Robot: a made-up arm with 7 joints. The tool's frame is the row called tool.
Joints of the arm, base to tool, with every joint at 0 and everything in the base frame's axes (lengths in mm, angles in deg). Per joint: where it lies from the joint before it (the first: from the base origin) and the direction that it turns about. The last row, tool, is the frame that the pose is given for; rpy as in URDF.
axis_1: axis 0 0 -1 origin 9 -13 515
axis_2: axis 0 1 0 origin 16 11 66
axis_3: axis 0 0 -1 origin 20 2 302
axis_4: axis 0 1 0 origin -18 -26 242
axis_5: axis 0 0 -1 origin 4 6 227
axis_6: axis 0 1 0 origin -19 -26 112
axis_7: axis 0 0 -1 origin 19 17 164
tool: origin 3 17 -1 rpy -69.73 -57.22 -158.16
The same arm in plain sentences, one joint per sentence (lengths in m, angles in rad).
The arm has seven revolute joints in a row. What follows holds with every joint at zero, and every direction is one of the base frame's. Joint 1 lies 0.009 m along +x and 0.013 m along -y and 0.515 m along +z from the base frame's origin and rotates about -z. Joint 2 lies 0.016 m along +x and 0.011 m along +y and 0.066 m along +z from joint 1 and rotates about +y. Joint 3 lies 0.02 m along +x and 0.002 m along +y and 0.302 m along +z from joint 2 and rotates about -z. Joint 4 lies 0.018 m along -x and 0.026 m along -y and 0.242 m along +z from joint 3 and rotates about +y. Joint 5 lies 0.004 m along +x and 0.006 m along +y and 0.227 m along +z from joint 4 and rotates about -z. Joint 6 lies 0.019 m along -x and 0.026 m along -y and 0.112 m along +z from joint 5 and rotates about +y. Joint 7 lies 0.019 m along +x and 0.017 m along +y and 0.164 m along +z from joint 6 and rotates about -z. The tool frame, which is the frame that the pose is given for, lies 0.003 m along +x and 0.017 m along +y and 0.001 m along -z from joint 7; its axes are the base frame's turned by roll -1.217, pitch -0.9987 and yaw -2.7604 rad (as in URDF: about the fixed x, then y, then z).
